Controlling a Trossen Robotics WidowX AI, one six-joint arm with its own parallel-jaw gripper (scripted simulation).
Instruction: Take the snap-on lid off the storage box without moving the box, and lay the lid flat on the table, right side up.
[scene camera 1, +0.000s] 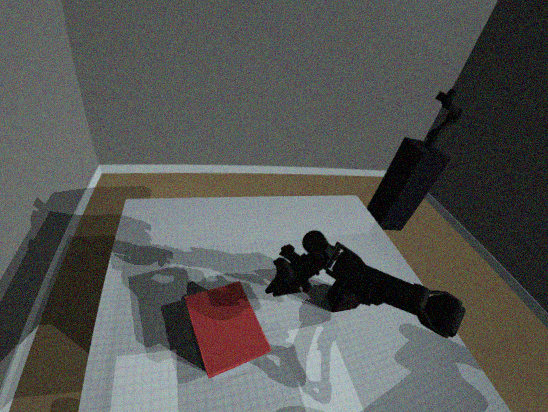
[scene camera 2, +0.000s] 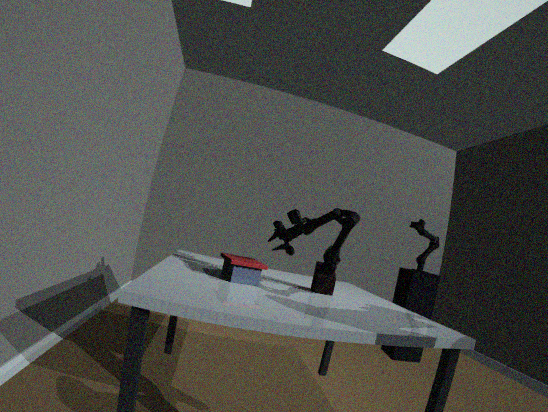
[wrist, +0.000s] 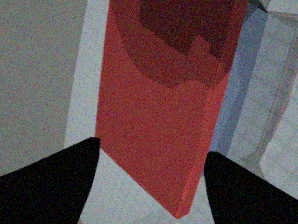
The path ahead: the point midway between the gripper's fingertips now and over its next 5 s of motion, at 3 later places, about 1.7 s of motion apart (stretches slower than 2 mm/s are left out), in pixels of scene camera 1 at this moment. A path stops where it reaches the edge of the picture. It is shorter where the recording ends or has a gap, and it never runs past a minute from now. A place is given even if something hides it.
The gripper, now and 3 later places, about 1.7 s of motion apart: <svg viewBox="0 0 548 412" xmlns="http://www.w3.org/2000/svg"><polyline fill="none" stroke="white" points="269,293 253,312 250,315 250,313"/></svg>
